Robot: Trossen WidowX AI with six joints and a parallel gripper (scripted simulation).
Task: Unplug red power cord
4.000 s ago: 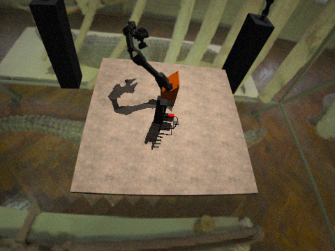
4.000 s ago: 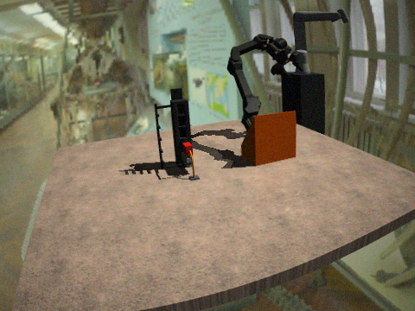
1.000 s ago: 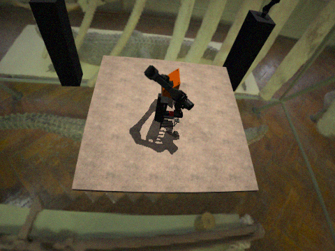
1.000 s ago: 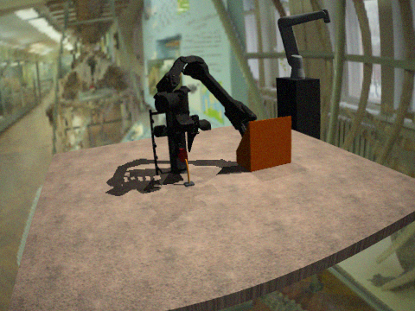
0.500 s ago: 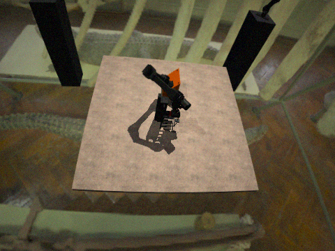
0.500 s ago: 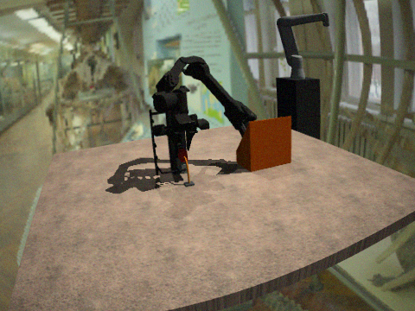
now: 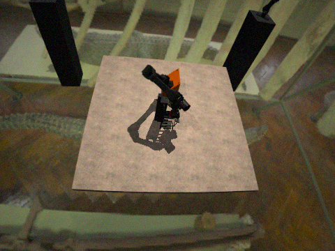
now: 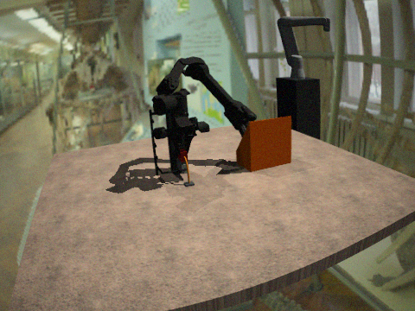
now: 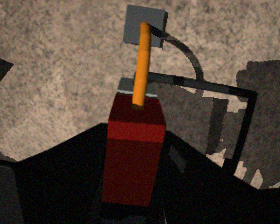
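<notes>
The black power strip is 100 mm to the right of my gripper tip, 30 mm above it and 10 mm behind it. Round my gripper tip: red plug (30 mm to the right).
</notes>
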